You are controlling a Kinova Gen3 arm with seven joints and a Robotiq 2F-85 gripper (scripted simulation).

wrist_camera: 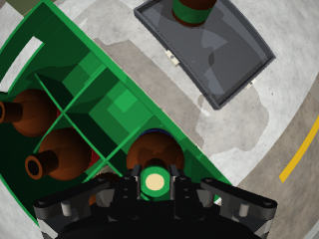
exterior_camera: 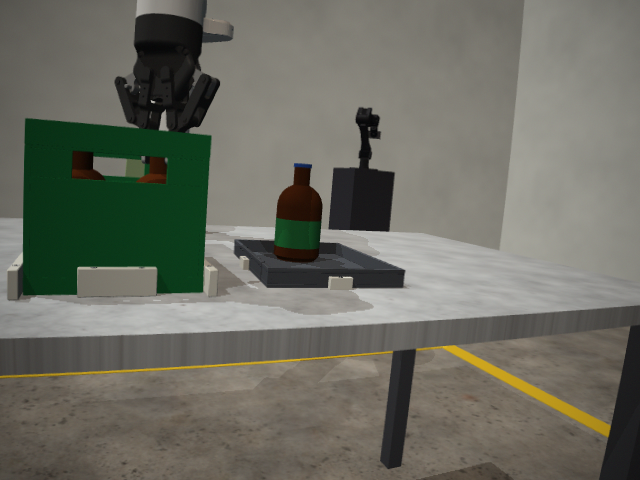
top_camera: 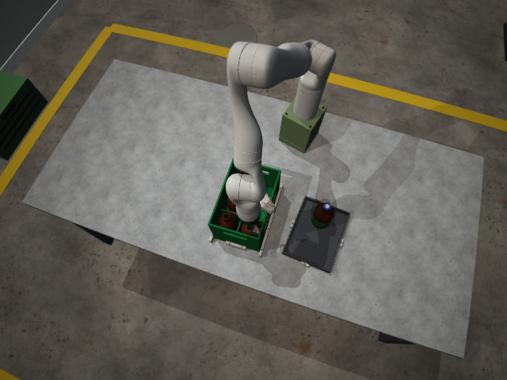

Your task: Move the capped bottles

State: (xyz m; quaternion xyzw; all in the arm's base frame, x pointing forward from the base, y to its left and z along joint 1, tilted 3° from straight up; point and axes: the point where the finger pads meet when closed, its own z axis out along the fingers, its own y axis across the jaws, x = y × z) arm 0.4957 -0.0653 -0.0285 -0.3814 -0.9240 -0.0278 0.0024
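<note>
Now: hand 9 cm past the crate, 5 cm to the left of it and 7 cm above it. Round my hand: tray (8 cm behind, 24 cm to the left, 15 cm below).
</note>
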